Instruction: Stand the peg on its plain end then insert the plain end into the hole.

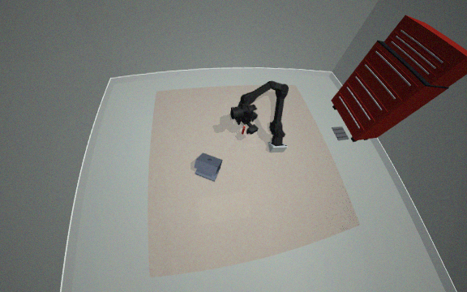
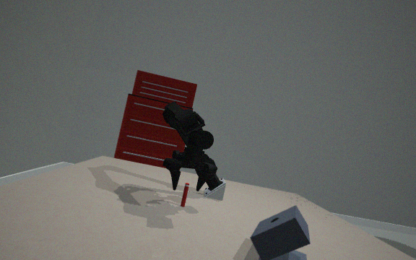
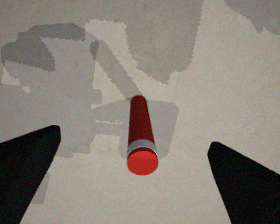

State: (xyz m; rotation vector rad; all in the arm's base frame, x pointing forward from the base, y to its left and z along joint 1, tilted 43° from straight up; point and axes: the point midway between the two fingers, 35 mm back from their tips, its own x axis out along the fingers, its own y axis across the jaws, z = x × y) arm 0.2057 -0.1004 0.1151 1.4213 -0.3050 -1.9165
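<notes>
Now: the red peg right at my gripper tip. Round my gripper tip: grey sloped panel (270 mm ahead, 210 mm to the left, 10 mm above).
</notes>
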